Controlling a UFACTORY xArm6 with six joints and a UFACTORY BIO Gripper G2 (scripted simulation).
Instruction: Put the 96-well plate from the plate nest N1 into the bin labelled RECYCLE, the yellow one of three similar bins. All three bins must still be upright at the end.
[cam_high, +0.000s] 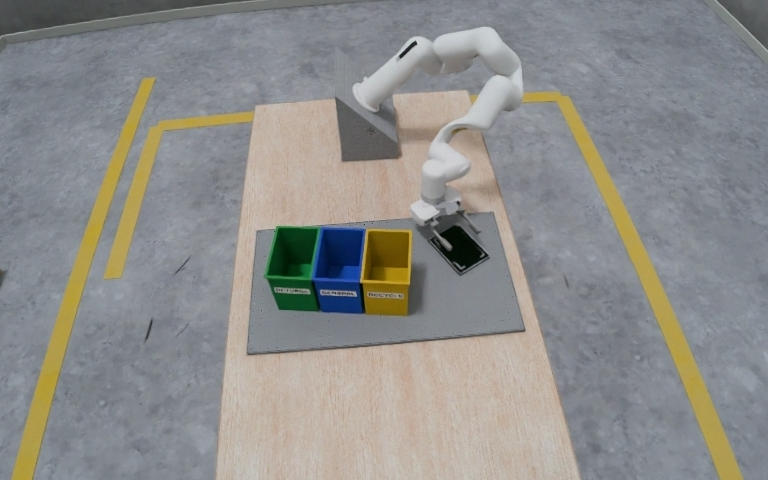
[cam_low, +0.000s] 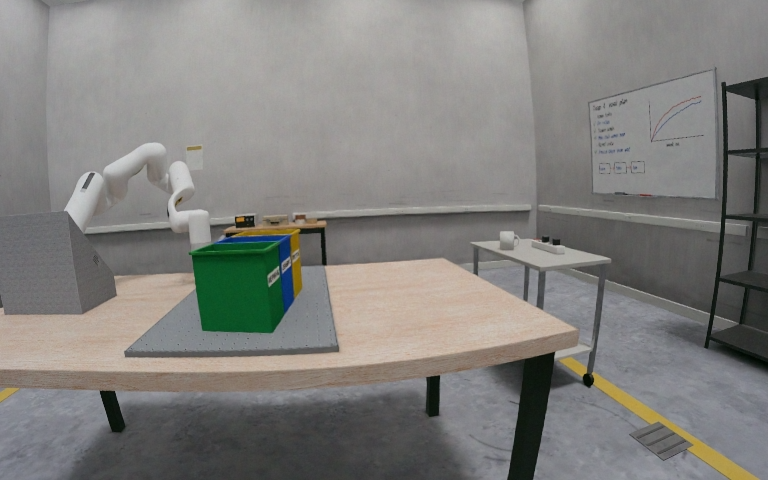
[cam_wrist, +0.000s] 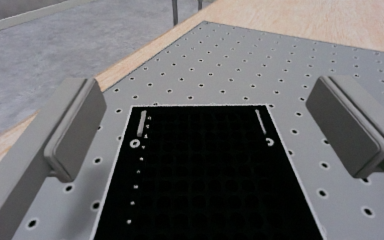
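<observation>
Right now my hand is 50 mm above the black 96-well plate. Also, from my hand: blue bin: 90 mm ahead, 370 mm to the right, 20 mm above; black plate nest N1: 60 mm below; yellow recycle bin: 120 mm ahead, 240 mm to the right, 20 mm above.
</observation>
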